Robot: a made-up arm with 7 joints.
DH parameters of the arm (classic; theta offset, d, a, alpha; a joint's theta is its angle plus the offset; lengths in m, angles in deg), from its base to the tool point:
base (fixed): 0 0.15 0 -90
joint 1: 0 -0.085 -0.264 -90
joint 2: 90 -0.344 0.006 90
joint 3: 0 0.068 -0.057 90
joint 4: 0 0.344 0.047 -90
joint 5: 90 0.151 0.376 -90
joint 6: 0 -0.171 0.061 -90
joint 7: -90 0.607 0.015 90
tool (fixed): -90 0.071 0 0
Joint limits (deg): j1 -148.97..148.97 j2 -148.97..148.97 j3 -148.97..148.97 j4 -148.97..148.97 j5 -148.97..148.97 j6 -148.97..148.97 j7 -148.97..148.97
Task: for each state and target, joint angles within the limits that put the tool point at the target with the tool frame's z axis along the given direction. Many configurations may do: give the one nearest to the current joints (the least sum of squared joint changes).
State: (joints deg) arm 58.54 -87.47 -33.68 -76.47 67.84 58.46 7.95
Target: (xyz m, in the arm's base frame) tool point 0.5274 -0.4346 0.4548 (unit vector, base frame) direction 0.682 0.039 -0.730
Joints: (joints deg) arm 100.59 -123.85 -43.68 -84.00 58.10 63.02 -0.84
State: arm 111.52 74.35 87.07 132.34 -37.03 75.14 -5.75
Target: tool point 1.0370 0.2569 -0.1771 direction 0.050 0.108 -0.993
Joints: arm 140.72 111.51 73.86 134.00 -42.39 118.23 -6.83
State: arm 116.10 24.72 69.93 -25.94 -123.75 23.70 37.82
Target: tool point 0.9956 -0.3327 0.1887 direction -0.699 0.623 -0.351
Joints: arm 131.76 19.50 63.05 -27.60 -119.39 27.31 36.69
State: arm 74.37 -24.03 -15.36 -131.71 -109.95 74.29 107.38
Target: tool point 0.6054 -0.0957 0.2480 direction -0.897 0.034 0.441
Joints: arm 76.92 -44.51 13.75 -112.05 -120.53 96.20 95.21
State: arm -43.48 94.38 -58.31 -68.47 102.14 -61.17 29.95
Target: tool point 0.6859 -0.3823 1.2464 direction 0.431 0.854 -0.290
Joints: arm -5.77 66.26 -50.67 -76.57 145.85 -92.30 33.66
